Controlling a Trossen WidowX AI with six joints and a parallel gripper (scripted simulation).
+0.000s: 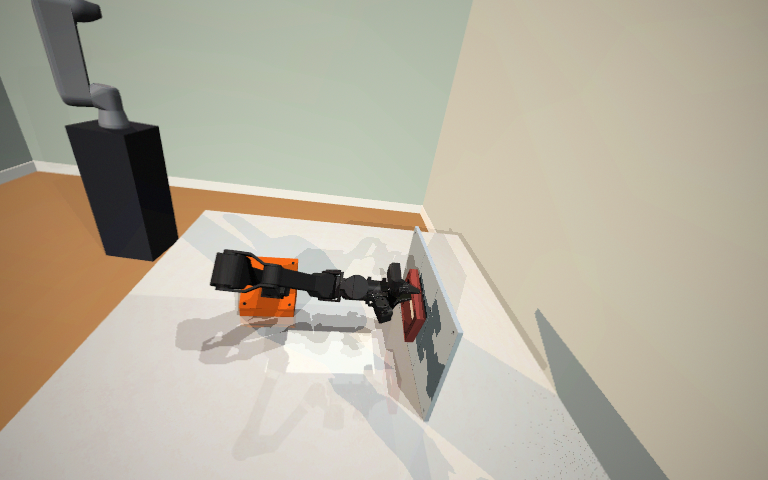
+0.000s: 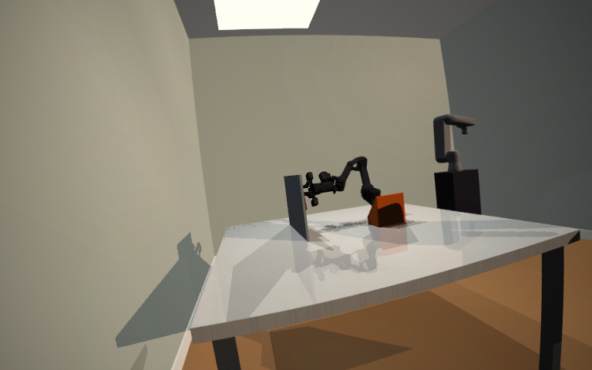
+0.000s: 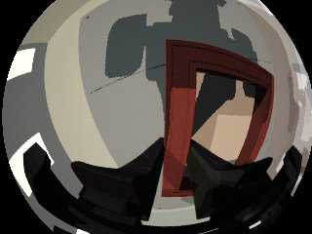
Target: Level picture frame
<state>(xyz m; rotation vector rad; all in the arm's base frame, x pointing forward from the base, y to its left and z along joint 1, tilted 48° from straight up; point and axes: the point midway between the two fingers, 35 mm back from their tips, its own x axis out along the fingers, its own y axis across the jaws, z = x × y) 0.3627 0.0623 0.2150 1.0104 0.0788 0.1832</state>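
The red picture frame is 1 cm to the left of my gripper tip and 5 cm below it. The rest, counted from my gripper tip: grey wall panel (1 cm ahead, 1 cm to the left, 6 cm below).
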